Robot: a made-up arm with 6 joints. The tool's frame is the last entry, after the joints. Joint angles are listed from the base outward.
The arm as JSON. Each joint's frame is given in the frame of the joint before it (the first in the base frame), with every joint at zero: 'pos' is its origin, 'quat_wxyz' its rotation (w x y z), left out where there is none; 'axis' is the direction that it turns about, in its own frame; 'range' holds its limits. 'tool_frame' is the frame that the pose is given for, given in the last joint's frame.
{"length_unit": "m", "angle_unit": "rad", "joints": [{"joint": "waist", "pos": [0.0, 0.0, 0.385], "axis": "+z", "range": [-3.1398, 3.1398]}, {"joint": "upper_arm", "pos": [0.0, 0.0, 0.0], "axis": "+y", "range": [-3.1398, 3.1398]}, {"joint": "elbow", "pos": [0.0, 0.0, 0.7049], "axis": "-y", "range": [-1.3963, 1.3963]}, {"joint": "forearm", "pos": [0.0, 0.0, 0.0], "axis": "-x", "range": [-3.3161, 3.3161]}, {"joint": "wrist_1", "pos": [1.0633, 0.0, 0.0], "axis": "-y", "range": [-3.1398, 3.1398]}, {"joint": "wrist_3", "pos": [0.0, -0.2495, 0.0], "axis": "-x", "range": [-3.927, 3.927]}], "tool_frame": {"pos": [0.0, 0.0, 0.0]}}
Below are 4 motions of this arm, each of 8 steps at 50 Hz.
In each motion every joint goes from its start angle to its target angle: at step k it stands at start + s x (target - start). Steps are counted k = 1, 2, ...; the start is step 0. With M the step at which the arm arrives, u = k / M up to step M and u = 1 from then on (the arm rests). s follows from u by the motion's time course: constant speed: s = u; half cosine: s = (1 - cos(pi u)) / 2; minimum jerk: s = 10 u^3 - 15 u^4 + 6 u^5.
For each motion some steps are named. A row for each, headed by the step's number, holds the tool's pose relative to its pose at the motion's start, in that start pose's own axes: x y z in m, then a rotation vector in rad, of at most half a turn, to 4 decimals.
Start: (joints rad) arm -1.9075 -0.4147 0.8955 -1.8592 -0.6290 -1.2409
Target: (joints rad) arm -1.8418 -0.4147 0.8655 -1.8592 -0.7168 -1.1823
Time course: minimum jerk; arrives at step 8
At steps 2, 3, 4, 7, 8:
2: -0.0003 -0.0020 0.0026 0.0013 0.0043 -0.0090
3: -0.0008 -0.0054 0.0070 0.0034 0.0116 -0.0239
4: -0.0014 -0.0100 0.0126 0.0061 0.0216 -0.0432
7: -0.0026 -0.0205 0.0245 0.0118 0.0452 -0.0843
8: -0.0026 -0.0209 0.0248 0.0120 0.0460 -0.0857

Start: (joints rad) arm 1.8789 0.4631 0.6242 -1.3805 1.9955 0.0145
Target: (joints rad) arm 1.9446 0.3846 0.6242 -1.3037 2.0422 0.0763
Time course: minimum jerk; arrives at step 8
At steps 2, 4, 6, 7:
2: -0.0037 0.0135 0.0045 0.0049 0.0001 0.0024
4: -0.0166 0.0649 0.0227 0.0237 -0.0002 0.0104
6: -0.0279 0.1160 0.0423 0.0428 -0.0019 0.0165
7: -0.0301 0.1272 0.0468 0.0470 -0.0024 0.0176

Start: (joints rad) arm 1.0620 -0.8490 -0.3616 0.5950 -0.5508 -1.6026
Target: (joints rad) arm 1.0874 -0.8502 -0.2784 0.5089 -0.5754 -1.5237
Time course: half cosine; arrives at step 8
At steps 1, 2, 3, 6, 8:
1: -0.0014 0.0017 0.0015 0.0007 0.0011 0.0022
2: -0.0053 0.0065 0.0059 0.0029 0.0042 0.0084
3: -0.0112 0.0135 0.0124 0.0059 0.0090 0.0178
6: -0.0314 0.0364 0.0340 0.0159 0.0259 0.0501
8: -0.0370 0.0424 0.0398 0.0184 0.0307 0.0590

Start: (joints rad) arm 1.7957 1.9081 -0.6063 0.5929 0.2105 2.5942
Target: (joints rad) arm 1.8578 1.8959 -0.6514 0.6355 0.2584 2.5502
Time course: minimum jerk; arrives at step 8
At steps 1, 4, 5, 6, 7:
1: -0.0003 0.0000 0.0003 -0.0006 -0.0001 0.0001
4: -0.0085 -0.0007 0.0105 -0.0189 -0.0020 0.0042
5: -0.0123 -0.0009 0.0153 -0.0272 -0.0032 0.0059
6: -0.0153 -0.0011 0.0190 -0.0335 -0.0043 0.0071
7: -0.0168 -0.0012 0.0208 -0.0367 -0.0048 0.0076

